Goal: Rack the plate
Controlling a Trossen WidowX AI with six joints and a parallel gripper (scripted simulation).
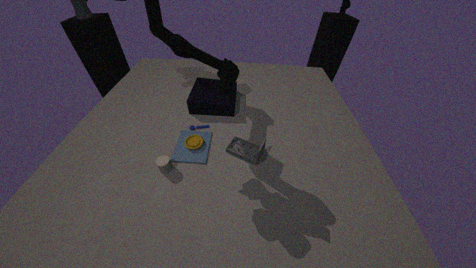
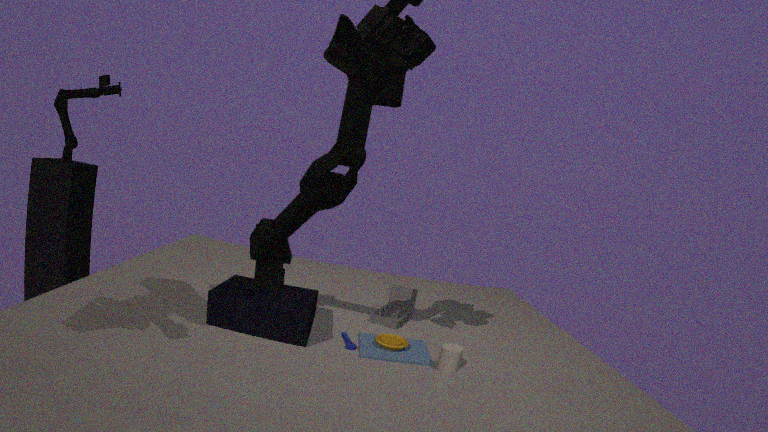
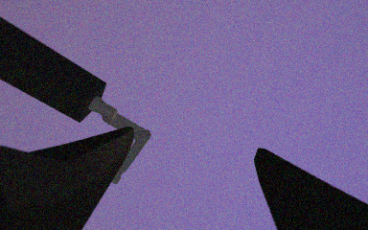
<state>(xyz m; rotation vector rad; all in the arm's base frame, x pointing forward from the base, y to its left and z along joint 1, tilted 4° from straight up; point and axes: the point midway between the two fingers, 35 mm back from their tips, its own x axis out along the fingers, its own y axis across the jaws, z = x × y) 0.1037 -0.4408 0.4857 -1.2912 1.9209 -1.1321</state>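
The yellow plate lies 20 cm ahead of my gripper tip, 31 cm to the left of it and 57 cm below it. Also, from my gripper tip: white cup: 30 cm ahead, 22 cm to the left, 56 cm below; grey dish rack: 24 cm ahead, 51 cm to the left, 56 cm below; blue spoon: 11 cm ahead, 31 cm to the left, 58 cm below.
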